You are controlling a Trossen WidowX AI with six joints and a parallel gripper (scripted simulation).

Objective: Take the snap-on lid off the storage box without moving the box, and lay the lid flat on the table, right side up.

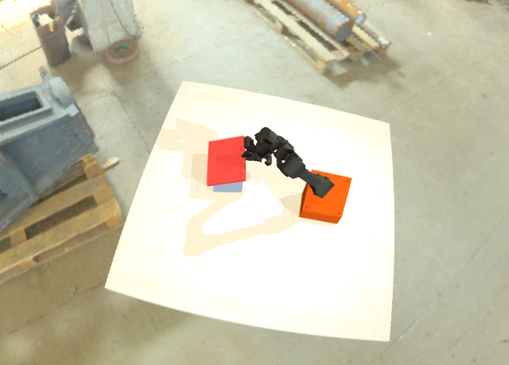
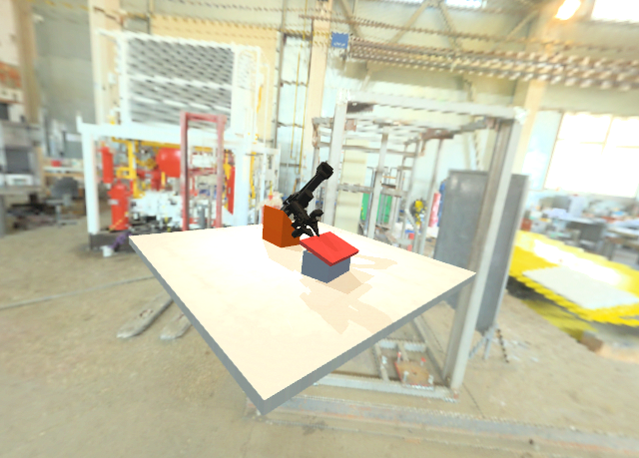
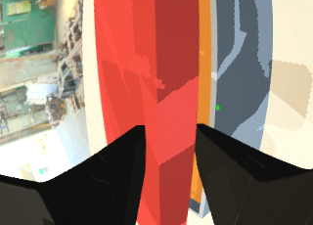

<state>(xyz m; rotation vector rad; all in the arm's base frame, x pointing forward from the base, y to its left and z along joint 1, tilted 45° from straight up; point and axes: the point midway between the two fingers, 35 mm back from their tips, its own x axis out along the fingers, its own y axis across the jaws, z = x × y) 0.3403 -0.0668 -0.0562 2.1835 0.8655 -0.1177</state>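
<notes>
Right now the red lid is 80 mm ahead of my gripper tip, 20 mm below it and 10 mm to the left of it. Round my gripper tip: storage box (90 mm below, 70 mm ahead, 10 mm to the left).
</notes>
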